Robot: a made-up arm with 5 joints.
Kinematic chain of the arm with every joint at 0, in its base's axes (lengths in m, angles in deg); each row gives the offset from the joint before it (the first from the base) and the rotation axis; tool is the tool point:
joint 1: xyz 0 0 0.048 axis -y
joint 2: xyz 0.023 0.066 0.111 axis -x
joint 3: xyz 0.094 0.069 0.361 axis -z
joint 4: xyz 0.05 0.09 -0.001 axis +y
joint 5: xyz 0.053 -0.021 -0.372 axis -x
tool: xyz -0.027 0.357 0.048
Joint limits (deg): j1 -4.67..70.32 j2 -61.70..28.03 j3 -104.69..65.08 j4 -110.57..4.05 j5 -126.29..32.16
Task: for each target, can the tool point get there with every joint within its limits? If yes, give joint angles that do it. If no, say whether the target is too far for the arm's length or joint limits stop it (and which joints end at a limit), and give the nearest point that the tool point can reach.
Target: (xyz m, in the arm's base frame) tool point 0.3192 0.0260 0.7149
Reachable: yes | joints 29.42 -32.32 47.66 -66.11 -13.58
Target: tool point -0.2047 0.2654 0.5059
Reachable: yes | joints 25.31 -6.53 -57.58 -56.88 -63.93
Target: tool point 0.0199 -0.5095 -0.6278
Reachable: no: joint limits stop it (at a limit: joint 1, joint 2, joint 3, joint 4, joint 5) | nearest point -0.0604 -0.0046 -0.2243 | short by 0.651 m
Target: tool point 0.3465 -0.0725 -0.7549
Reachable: no: joint limits stop it (at a limit: joint 1, joint 2, joint 5) | nearest point -0.0215 0.1286 -0.2737 | short by 0.638 m
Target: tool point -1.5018 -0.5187 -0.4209
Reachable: no: too far | nearest point -0.8909 -0.2061 -0.0592 | short by 0.776 m
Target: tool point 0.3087 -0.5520 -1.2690
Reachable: no: too far | nearest point -0.0496 0.0232 -0.2369 | short by 1.235 m
